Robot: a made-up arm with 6 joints. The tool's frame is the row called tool.
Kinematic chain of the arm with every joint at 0, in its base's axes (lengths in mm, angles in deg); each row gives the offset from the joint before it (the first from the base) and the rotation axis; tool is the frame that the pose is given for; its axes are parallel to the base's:
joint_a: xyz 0 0 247.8 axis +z
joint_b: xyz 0 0 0 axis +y
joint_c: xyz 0 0 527.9 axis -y
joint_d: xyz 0 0 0 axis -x
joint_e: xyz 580.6 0 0 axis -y
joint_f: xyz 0 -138.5 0 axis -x
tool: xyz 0 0 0
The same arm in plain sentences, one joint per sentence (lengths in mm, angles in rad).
The arm has six revolute joints in a row. What follows holds with every joint at zero, and every direction is one of the base frame's. The first joint sits 247.8 mm along +z from the base frame's origin and turns about +z. The second joint sits at the same point as the first joint and turns about +y. The third joint sits 527.9 mm along +z from the second joint and turns about -y. The fourth joint sits at the same point as the third joint and turns about -x. The fifth joint sits 580.6 mm along +x from the fourth joint and turns about -y. The sixth joint sits 138.5 mm along -y from the fifth joint and turns about -x. The tool frame, which is the frame that the pose is given for, sits at the same point as the sixth joint; its axes are parallel to the base frame's.
